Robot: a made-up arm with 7 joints. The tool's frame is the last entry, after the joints. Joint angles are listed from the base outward.
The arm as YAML. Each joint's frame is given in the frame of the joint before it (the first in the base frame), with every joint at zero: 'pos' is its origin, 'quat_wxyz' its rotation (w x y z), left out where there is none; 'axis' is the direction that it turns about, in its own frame. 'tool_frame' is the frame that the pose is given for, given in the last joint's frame.
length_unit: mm
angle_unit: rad
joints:
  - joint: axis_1
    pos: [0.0, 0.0, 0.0]
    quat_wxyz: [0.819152, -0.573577, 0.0, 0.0]
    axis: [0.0, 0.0, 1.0]
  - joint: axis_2
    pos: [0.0, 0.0, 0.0]
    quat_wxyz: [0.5, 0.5, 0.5, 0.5]
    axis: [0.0, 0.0, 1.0]
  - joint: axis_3
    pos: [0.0, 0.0, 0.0]
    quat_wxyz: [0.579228, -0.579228, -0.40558, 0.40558]
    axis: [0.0, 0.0, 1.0]
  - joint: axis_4
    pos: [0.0, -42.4, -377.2]
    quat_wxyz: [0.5, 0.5, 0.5, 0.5]
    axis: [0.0, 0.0, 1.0]
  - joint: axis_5
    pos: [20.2, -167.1, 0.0]
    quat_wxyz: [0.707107, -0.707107, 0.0, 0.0]
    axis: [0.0, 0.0, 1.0]
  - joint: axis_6
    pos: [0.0, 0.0, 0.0]
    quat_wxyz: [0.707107, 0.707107, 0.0, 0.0]
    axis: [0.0, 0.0, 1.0]
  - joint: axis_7
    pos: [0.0, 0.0, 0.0]
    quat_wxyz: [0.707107, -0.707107, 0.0, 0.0]
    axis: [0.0, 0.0, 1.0]
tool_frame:
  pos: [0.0, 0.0, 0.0]
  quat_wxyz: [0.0, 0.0, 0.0, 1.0]
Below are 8 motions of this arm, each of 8 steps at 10 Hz.
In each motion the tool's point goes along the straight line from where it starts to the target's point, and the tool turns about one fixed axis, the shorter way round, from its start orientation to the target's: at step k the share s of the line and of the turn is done. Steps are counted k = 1, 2, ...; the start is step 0. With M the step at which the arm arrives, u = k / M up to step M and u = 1 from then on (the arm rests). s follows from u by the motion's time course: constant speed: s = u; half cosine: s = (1 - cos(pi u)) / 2; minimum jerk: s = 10 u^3 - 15 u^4 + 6 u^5.
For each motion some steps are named. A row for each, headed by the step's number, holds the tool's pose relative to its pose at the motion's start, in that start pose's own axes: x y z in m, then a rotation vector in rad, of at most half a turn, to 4 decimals.
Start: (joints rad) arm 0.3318 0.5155 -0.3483 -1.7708 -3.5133 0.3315 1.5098
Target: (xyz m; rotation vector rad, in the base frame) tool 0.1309 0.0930 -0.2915 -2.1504 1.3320 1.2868
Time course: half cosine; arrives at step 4
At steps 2, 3, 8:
2: -0.0359 0.0380 -0.0360 0.3059 0.1834 -0.2241
3: -0.0613 0.0649 -0.0614 0.5222 0.3131 -0.3826
8: -0.0718 0.0760 -0.0719 0.6118 0.3668 -0.4483

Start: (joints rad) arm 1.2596 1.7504 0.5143 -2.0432 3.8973 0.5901 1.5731
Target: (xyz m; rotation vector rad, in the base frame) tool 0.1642 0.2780 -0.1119 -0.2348 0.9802 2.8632
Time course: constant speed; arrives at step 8
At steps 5, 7, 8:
5: 0.0315 -0.0166 -0.0779 -0.1651 -0.5165 -0.1032
7: 0.0441 -0.0232 -0.1091 -0.2311 -0.7231 -0.1445
8: 0.0504 -0.0266 -0.1247 -0.2641 -0.8264 -0.1651

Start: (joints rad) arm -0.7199 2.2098 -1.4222 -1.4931 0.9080 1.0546 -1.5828
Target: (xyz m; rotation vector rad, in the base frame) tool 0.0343 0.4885 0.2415 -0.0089 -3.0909 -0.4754
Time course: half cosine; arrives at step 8
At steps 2, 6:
2: -0.0178 -0.0102 -0.0008 -0.2526 0.2262 -0.0669
6: -0.1035 -0.0595 -0.0047 -1.4724 1.3183 -0.3901

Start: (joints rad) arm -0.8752 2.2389 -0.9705 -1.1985 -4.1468 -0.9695 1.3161
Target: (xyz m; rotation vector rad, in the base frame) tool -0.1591 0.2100 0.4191 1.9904 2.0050 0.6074
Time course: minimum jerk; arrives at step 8
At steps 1, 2, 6, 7, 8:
1: 0.0004 -0.0058 -0.0007 -0.0142 0.0007 0.0130
2: 0.0028 -0.0375 -0.0045 -0.0915 0.0043 0.0839
6: 0.0245 -0.3245 -0.0391 -0.7925 0.0372 0.7262
7: 0.0269 -0.3562 -0.0429 -0.8698 0.0408 0.7971
8: 0.0273 -0.3620 -0.0436 -0.8840 0.0414 0.8101

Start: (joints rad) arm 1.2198 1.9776 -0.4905 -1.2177 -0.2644 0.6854 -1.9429
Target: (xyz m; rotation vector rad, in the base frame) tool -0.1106 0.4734 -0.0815 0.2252 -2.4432 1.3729
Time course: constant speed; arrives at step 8
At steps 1, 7, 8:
1: 0.0041 0.0155 0.0026 -0.0808 -0.0364 0.0352
7: 0.0289 0.1082 0.0179 -0.5657 -0.2545 0.2464
8: 0.0330 0.1236 0.0204 -0.6465 -0.2909 0.2816

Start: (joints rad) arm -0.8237 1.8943 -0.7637 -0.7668 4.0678 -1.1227 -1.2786
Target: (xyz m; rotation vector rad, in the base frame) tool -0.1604 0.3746 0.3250 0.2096 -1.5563 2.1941
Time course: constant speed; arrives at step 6
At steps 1, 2, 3, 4, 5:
1: 0.0513 0.0199 0.0252 -0.0300 0.0132 0.0293
2: 0.1026 0.0398 0.0504 -0.0600 0.0264 0.0586
3: 0.1539 0.0597 0.0756 -0.0900 0.0396 0.0878
4: 0.2052 0.0796 0.1008 -0.1199 0.0528 0.1171
5: 0.2566 0.0995 0.1260 -0.1499 0.0660 0.1464

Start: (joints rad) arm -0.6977 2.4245 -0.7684 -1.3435 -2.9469 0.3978 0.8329
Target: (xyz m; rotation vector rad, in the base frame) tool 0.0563 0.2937 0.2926 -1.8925 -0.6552 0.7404
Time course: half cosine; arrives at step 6
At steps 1, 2, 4, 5, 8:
1: -0.0044 0.0021 0.0006 -0.0041 0.0573 0.0074
2: -0.0164 0.0077 0.0023 -0.0152 0.2140 0.0277
4: -0.0493 0.0232 0.0070 -0.0456 0.6420 0.0832
5: -0.0613 0.0288 0.0087 -0.0567 0.7986 0.1035
8: -0.0657 0.0309 0.0093 -0.0608 0.8559 0.1109

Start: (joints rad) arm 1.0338 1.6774 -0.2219 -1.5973 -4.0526 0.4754 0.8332
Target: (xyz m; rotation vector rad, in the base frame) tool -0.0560 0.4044 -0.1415 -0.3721 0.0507 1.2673
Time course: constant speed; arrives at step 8
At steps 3, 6, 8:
3: -0.0082 0.0161 -0.0143 -0.0701 0.0741 -0.1375
6: -0.0163 0.0323 -0.0285 -0.1402 0.1483 -0.2750
8: -0.0217 0.0431 -0.0381 -0.1869 0.1977 -0.3666

